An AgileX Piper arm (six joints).
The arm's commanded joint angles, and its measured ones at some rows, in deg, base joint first. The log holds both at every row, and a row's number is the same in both.
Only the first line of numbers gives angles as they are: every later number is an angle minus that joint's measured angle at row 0.
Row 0, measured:
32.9 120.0 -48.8 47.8 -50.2 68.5
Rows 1 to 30, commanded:
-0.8 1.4 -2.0 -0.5 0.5 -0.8
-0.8 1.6 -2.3 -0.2 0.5 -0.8
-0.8 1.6 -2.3 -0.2 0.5 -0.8
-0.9 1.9 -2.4 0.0 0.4 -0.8
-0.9 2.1 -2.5 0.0 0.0 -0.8
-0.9 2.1 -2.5 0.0 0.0 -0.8
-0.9 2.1 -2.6 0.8 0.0 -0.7
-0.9 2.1 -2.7 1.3 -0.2 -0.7
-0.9 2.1 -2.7 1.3 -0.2 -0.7
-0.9 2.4 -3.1 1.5 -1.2 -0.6
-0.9 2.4 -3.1 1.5 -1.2 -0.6
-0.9 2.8 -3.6 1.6 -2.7 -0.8
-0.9 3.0 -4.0 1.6 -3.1 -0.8
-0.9 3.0 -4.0 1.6 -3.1 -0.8
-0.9 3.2 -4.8 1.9 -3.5 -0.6
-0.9 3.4 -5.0 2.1 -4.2 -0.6
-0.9 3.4 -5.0 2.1 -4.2 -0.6
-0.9 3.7 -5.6 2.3 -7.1 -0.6
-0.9 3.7 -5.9 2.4 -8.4 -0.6
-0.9 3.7 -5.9 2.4 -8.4 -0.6
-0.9 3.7 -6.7 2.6 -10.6 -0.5
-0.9 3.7 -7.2 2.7 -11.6 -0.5
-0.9 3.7 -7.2 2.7 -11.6 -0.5
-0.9 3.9 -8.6 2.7 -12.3 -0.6
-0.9 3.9 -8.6 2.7 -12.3 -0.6
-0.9 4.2 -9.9 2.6 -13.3 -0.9
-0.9 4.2 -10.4 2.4 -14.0 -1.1
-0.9 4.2 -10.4 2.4 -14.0 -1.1
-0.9 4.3 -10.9 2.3 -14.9 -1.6
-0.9 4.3 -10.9 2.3 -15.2 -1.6
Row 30, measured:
0.7 5.0 -6.5 7.7 -1.7 -0.6
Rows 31 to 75, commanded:
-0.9 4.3 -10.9 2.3 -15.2 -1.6
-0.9 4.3 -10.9 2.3 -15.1 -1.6
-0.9 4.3 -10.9 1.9 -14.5 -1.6
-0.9 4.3 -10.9 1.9 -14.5 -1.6
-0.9 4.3 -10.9 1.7 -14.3 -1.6
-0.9 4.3 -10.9 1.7 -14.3 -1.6
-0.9 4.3 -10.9 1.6 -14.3 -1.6
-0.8 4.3 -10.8 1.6 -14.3 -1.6
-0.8 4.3 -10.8 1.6 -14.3 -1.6
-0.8 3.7 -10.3 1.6 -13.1 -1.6
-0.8 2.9 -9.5 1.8 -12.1 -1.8
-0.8 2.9 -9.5 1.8 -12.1 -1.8
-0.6 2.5 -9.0 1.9 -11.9 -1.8
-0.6 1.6 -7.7 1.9 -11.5 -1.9
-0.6 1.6 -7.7 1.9 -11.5 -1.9
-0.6 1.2 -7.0 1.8 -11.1 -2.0
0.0 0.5 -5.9 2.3 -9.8 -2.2
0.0 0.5 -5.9 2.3 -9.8 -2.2
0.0 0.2 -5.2 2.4 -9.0 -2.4
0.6 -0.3 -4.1 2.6 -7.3 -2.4
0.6 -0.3 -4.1 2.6 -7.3 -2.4
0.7 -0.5 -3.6 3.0 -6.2 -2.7
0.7 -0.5 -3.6 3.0 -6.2 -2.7
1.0 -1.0 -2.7 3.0 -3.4 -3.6
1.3 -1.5 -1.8 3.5 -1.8 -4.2
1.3 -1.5 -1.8 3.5 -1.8 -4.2
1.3 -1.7 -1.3 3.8 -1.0 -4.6
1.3 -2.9 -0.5 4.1 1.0 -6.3
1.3 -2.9 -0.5 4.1 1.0 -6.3
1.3 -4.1 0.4 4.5 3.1 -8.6
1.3 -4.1 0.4 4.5 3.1 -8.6
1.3 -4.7 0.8 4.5 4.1 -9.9
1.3 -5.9 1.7 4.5 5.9 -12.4
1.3 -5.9 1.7 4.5 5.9 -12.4
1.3 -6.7 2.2 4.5 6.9 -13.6
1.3 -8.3 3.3 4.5 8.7 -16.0
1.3 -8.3 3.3 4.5 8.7 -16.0
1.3 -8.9 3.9 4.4 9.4 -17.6
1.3 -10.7 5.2 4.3 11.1 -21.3
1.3 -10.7 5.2 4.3 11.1 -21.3
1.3 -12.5 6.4 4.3 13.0 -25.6
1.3 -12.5 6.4 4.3 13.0 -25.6
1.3 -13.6 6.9 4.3 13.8 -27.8
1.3 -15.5 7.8 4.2 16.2 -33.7
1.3 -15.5 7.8 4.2 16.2 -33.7
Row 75, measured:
0.9 -12.5 6.7 4.9 13.1 -25.8
